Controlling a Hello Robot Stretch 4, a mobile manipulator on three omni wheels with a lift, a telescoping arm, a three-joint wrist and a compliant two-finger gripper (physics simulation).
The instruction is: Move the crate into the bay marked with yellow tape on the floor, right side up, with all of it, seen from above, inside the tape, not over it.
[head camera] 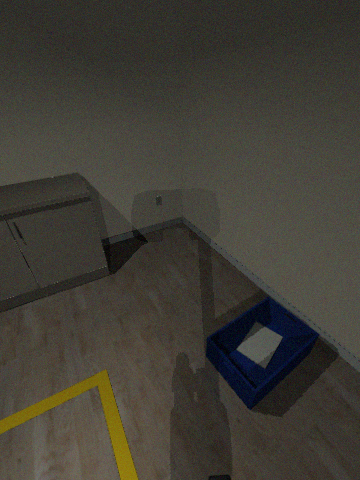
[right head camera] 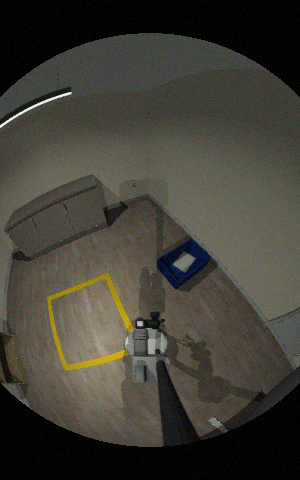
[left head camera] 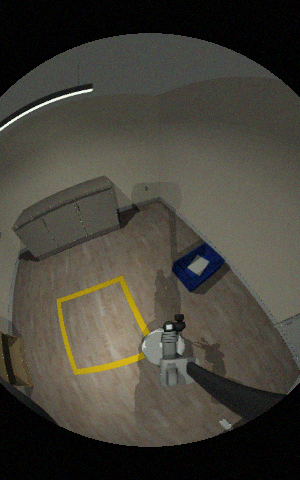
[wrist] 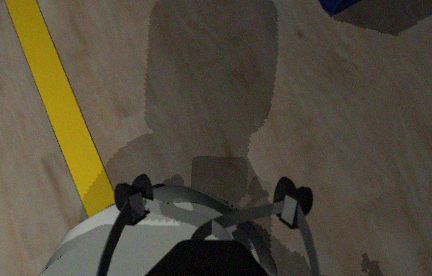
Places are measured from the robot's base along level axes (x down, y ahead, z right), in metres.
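Pixels of known places: gripper, fingertip midpoint: (wrist: 213, 191).
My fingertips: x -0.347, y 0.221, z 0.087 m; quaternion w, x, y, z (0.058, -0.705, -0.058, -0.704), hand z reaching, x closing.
Behind a point stands the place of what it marks.
The blue crate (head camera: 227, 369) {x -0.117, y 0.804, z 0.263 m} (left head camera: 186, 281) {x -0.107, y 0.732, z 0.309 m} (right head camera: 171, 278) {x -0.121, y 0.723, z 0.318 m} stands on the floor close to the right wall, open side up, to the right of the taped bay and apart from it. A pale rectangle shows on its inner bottom. In the wrist view a corner of the crate (wrist: 339, 6) {x -0.016, y 0.638, z 0.377 m} shows at the top right. The yellow tape (head camera: 112, 425) {x 0.027, y 0.600, z -0.412 m} (left head camera: 90, 290) {x 0.027, y 0.648, z -0.939 m} (right head camera: 77, 286) {x 0.027, y 0.667, z -0.955 m} (wrist: 60, 100) {x 0.027, y 0.404, z -0.297 m} marks a four-sided bay on the floor. My gripper (wrist: 213, 191) {x -0.347, y 0.221, z 0.087 m} is open, its fingertips wide apart with nothing between them. It points down over my base, away from the crate.
My round base (left head camera: 152, 345) {x -0.187, y 0.016, z -0.101 m} (right head camera: 131, 344) {x -0.187, y -0.012, z -0.135 m} (wrist: 90, 245) {x -0.185, y 0.124, z -0.100 m} hides the bay's near right corner. A grey cabinet (head camera: 60, 245) {x -0.480, y 1.689, z -0.962 m} (left head camera: 70, 220) {x -0.520, y 1.502, z -1.346 m} (right head camera: 60, 217) {x -0.544, y 1.524, z -1.303 m} stands beyond the bay at the far left. A wooden shelf unit (left head camera: 25, 367) {x -0.021, y -0.873, z -1.868 m} stands at the left edge. A skirting board runs behind the crate.
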